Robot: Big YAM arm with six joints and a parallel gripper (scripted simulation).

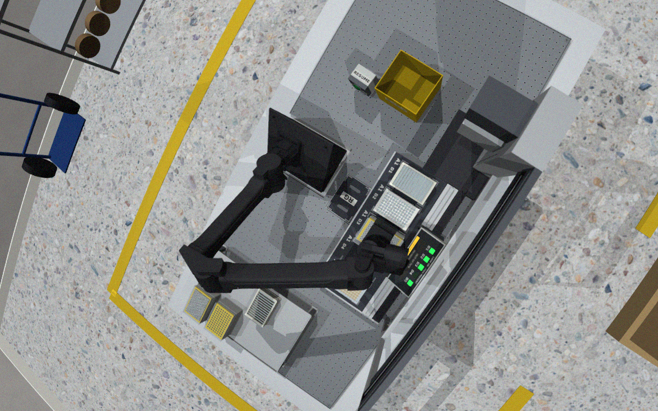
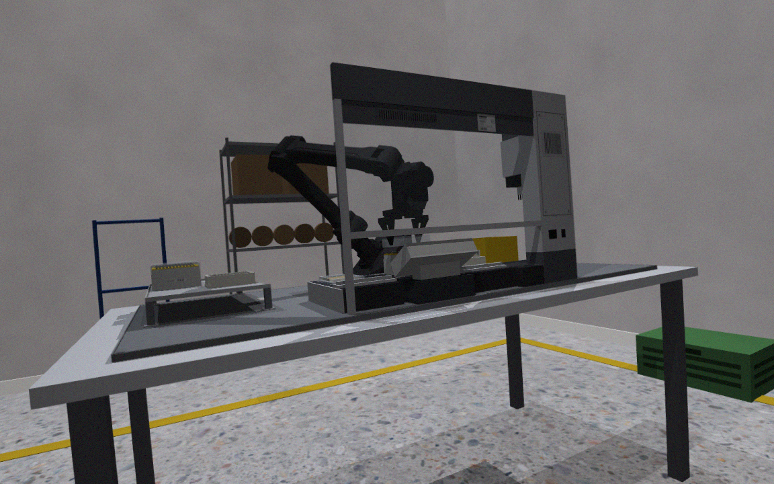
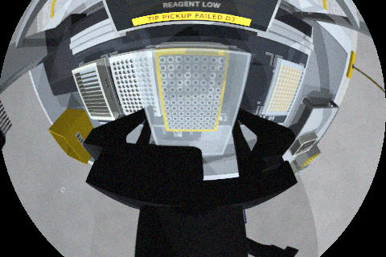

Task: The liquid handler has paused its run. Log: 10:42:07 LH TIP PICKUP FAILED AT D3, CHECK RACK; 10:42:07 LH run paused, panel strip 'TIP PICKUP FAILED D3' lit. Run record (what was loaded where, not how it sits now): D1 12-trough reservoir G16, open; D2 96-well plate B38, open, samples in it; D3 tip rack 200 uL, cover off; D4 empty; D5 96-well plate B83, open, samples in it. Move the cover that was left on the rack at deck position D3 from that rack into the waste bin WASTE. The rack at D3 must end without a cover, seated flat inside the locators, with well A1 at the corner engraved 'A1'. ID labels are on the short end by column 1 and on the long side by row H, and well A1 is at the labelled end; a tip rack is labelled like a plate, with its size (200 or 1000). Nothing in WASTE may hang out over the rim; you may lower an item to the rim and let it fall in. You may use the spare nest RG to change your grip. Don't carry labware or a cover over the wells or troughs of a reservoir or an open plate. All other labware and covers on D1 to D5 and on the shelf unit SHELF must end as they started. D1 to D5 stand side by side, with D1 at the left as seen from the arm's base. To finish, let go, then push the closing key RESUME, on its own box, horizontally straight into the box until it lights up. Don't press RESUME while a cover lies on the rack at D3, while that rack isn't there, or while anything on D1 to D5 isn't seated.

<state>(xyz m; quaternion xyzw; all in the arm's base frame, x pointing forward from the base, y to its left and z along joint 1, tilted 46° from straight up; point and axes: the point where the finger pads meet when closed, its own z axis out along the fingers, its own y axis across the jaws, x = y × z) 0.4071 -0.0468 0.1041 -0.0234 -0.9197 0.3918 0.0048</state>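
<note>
Right now the tip rack is 50 mm below my hand, 10 mm to the right of it and 10 mm behind it. Also, from my hand: plate (100 mm to the left, 90 mm below); frame bar (180 mm ahead, 40 mm to the left, 30 mm above); clear cover (10 mm above).
</note>
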